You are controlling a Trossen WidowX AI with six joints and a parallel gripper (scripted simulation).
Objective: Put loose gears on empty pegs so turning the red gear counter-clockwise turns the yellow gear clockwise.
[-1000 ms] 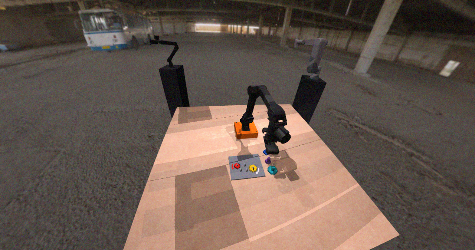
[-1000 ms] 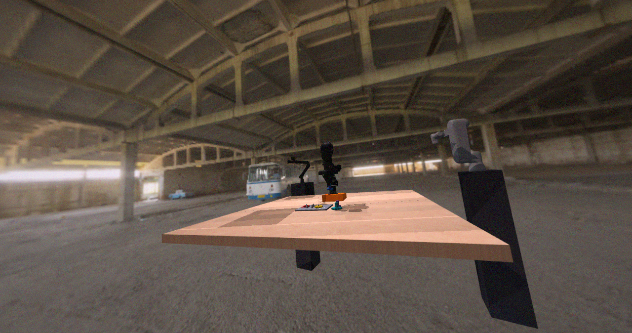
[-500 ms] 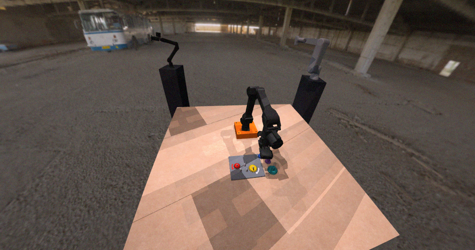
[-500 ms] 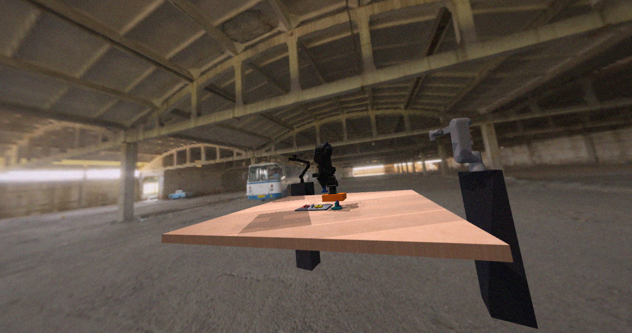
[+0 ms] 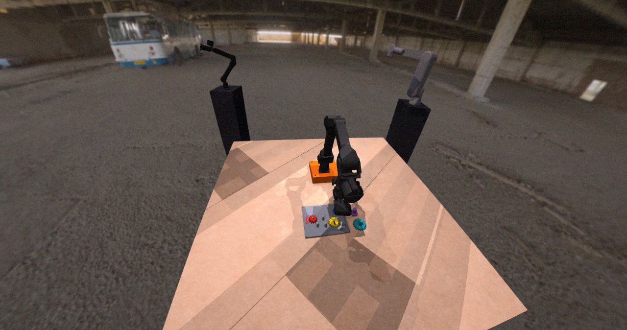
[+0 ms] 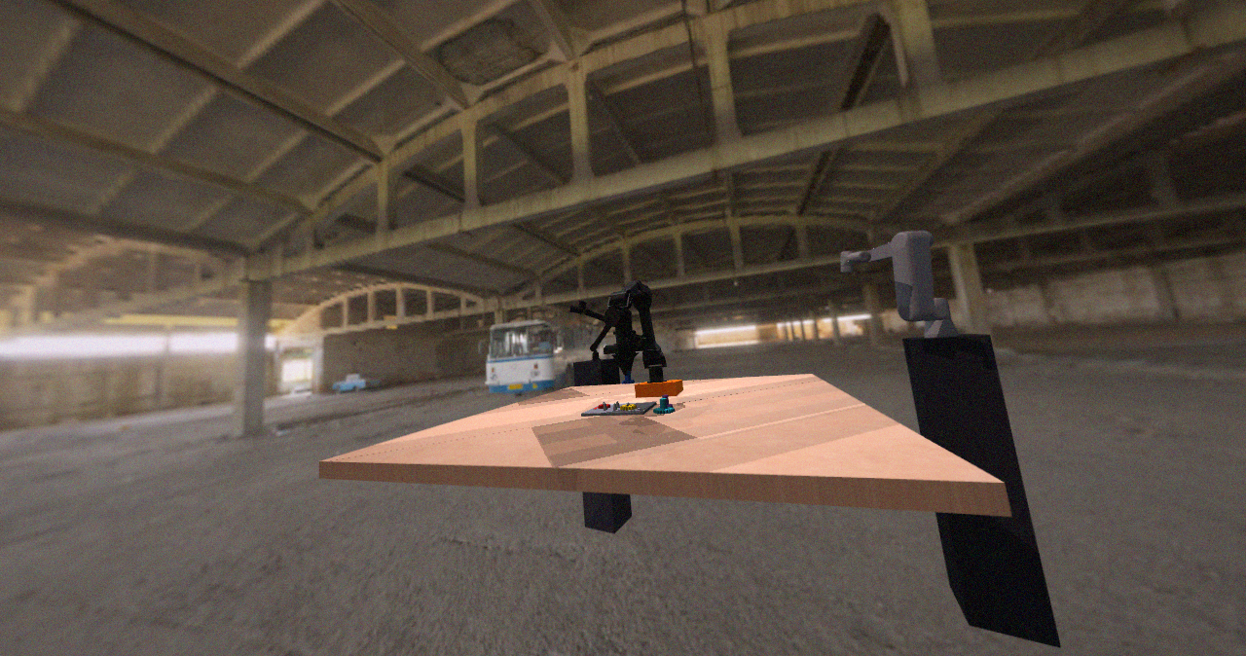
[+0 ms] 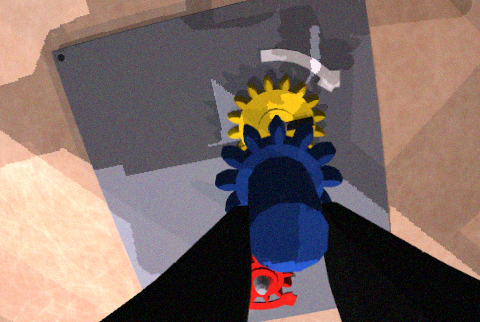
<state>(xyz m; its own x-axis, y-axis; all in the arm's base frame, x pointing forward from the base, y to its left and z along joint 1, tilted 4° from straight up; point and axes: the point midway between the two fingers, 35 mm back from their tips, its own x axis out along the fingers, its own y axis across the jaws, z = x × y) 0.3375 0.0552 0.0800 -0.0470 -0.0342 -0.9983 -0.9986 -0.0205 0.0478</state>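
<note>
Right now the red gear is 100 mm to the right of my gripper tip and 100 mm below it. Round my gripper tip: yellow gear: 10 mm ahead, 100 mm below; then blue gear: 10 mm below; then white arrow: 20 mm ahead, 30 mm to the left, 110 mm below.
</note>
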